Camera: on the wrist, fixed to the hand. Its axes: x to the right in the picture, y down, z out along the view.
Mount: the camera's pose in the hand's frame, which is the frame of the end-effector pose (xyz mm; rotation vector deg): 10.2 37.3 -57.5 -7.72 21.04 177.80
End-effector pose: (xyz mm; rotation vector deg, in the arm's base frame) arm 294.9 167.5 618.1 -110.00 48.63 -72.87
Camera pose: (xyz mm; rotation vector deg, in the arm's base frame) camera 238.5 128.1 609.9 51.89 114.15 37.17
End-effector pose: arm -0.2 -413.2 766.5 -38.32 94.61 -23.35
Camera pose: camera -64.6 -396.7 747.0 120.13 63.60 102.90
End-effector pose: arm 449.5 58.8 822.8 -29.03 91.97 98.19
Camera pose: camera 404.8 6.8 832.8 -65.77 -26.81 -46.13
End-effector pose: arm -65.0 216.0 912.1 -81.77 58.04 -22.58
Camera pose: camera -115.8 178.6 883.4 72.45 118.91 95.73
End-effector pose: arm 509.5 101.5 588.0 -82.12 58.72 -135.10
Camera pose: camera 449.3 95.1 554.3 54.21 66.75 6.38
